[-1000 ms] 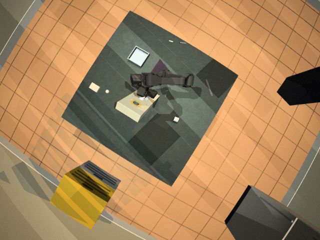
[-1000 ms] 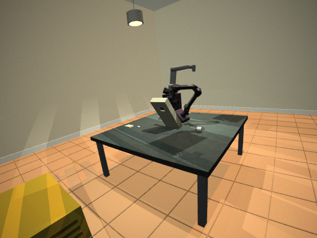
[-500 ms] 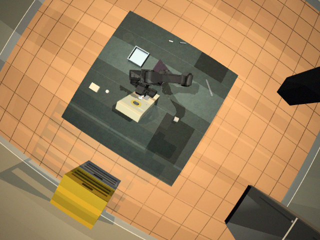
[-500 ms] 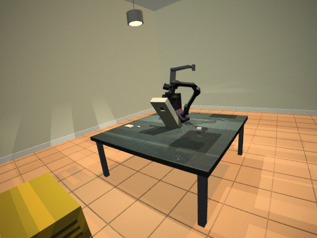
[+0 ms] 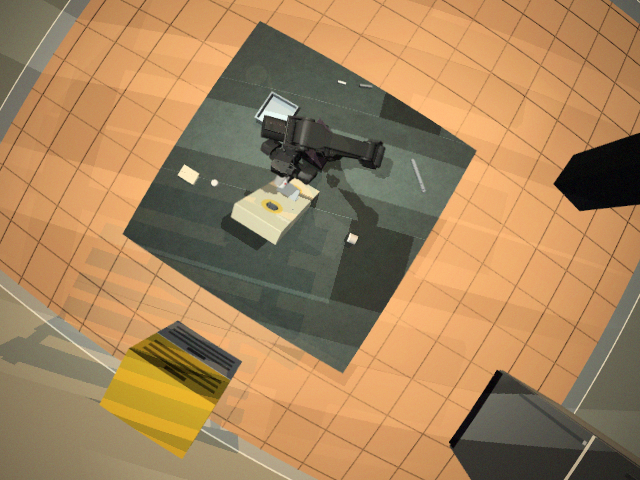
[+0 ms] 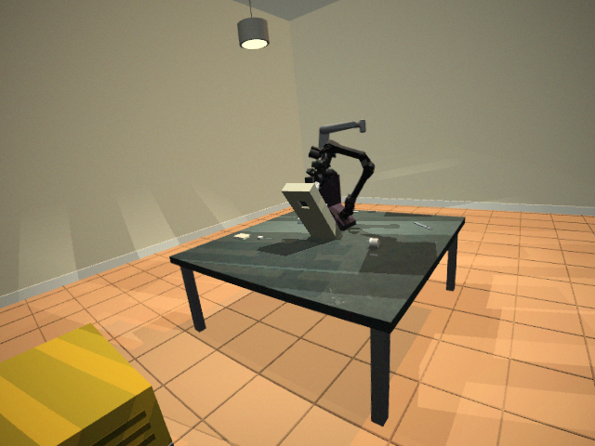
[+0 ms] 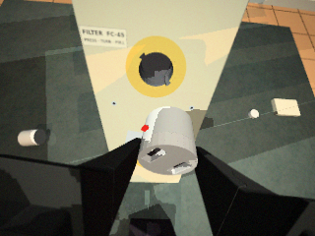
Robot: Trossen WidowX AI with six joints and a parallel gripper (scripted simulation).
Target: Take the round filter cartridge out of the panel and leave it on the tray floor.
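Right now the pale blue tray is 310 mm to the right of my gripper tip, 290 mm below it and 250 mm behind it. Round my gripper tip: cream block (450 mm to the right, 290 mm below, 250 mm ahead); service panel (120 mm below, 70 mm ahead, 20 mm to the left); round grey filter cartridge (right at my gripper tip).
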